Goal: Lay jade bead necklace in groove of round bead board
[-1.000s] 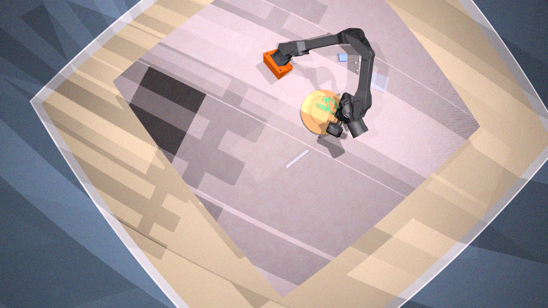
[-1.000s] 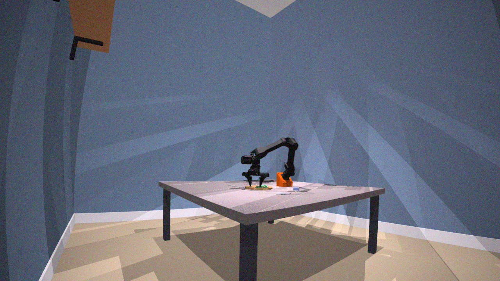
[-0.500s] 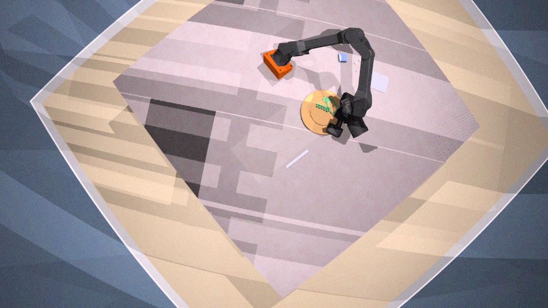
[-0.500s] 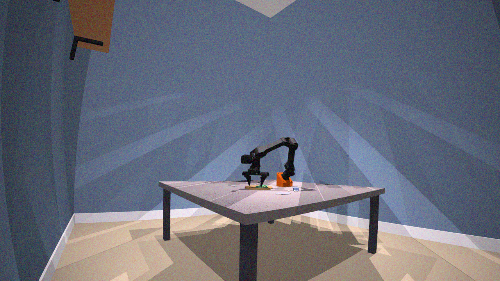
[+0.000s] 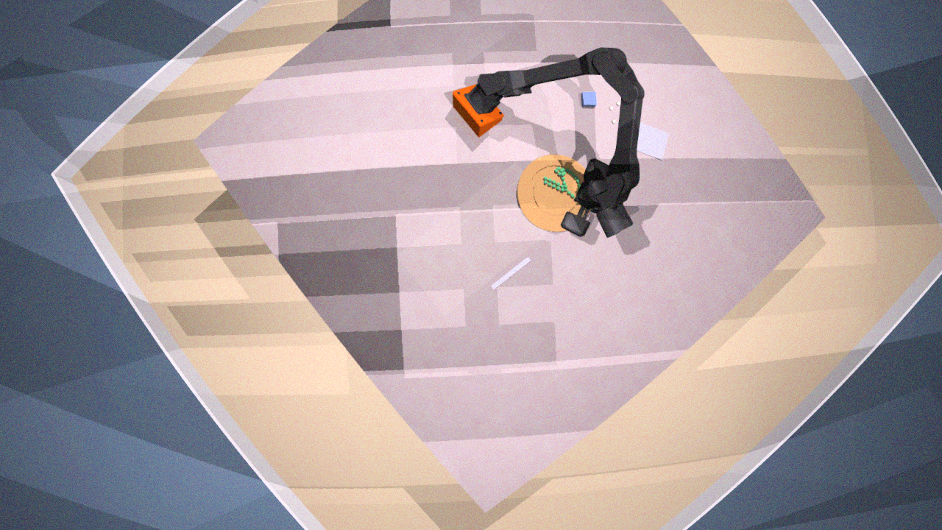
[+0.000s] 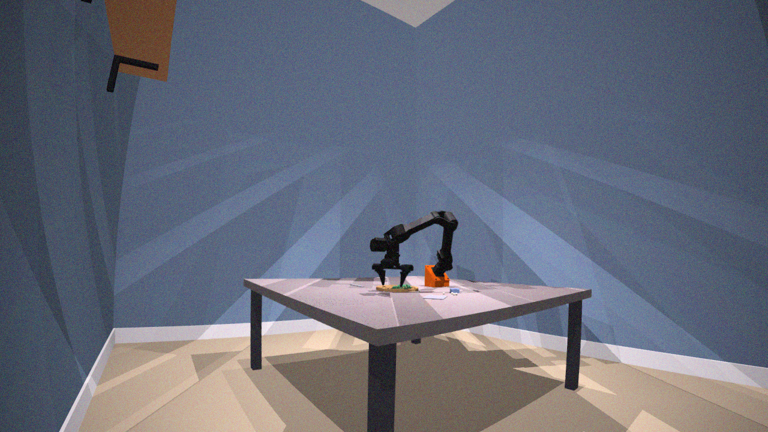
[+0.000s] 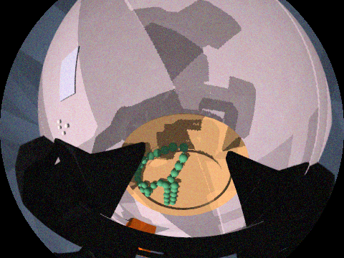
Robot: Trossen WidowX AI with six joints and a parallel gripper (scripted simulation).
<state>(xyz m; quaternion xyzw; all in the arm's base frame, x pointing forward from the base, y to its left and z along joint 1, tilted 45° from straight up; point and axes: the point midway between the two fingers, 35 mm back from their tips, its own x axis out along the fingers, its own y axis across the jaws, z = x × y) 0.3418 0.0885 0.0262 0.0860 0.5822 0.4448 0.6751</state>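
The round tan bead board is 5 cm behind my gripper tip, 4 cm to the right of it and 1 cm below it. From my gripper tip the other things lie so: white strip: 5 cm ahead, 25 cm to the right, 2 cm below; then pale square sheet: 3 cm behind, 27 cm to the left, 2 cm below; then blue cube: 21 cm behind, 19 cm to the left, 1 cm below.
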